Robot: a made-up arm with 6 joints.
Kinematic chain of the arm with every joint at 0, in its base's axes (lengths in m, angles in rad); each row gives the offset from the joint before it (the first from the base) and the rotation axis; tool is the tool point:
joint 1: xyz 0 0 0.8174 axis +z
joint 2: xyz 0.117 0 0 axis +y
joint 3: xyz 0 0 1.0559 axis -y
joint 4: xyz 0 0 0.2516 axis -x
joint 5: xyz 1.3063 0 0 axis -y
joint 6: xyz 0.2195 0 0 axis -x
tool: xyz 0 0 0
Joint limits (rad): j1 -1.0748..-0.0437 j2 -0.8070..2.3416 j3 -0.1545..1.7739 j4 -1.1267..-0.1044 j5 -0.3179..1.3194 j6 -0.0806..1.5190
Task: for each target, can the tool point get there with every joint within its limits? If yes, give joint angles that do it. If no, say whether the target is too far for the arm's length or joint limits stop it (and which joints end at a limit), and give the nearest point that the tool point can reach.
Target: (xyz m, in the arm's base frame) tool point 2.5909 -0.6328 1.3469
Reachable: yes | joints -0.2346 1.3951 1.4347 -0.3789 0.1637 0.7801
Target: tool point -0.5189 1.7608 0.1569
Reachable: no: joint limits stop it (at a limit: joint 1, joint 2, joint 3, joint 4, joint 5) | nearest point -0.9924 1.7875 1.8793 | short by 1.786 m
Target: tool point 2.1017 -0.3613 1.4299
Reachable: yes | joints -0.1460 0.4996 0.0825 -0.6208 0.4171 0.8368
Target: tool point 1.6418 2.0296 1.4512
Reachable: no: joint limits stop it (at a limit: joint 1, joint 3, joint 4, joint 5) | nearest point 1.8121 -0.0172 1.5659 | short by 2.057 m
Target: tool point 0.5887 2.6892 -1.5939
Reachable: no: too far | nearest point -0.0416 0.2071 -1.0070 | short by 2.627 m
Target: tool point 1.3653 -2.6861 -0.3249
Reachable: no: too far | nearest point 1.1882 -2.2448 -0.1385 | short by 0.511 m
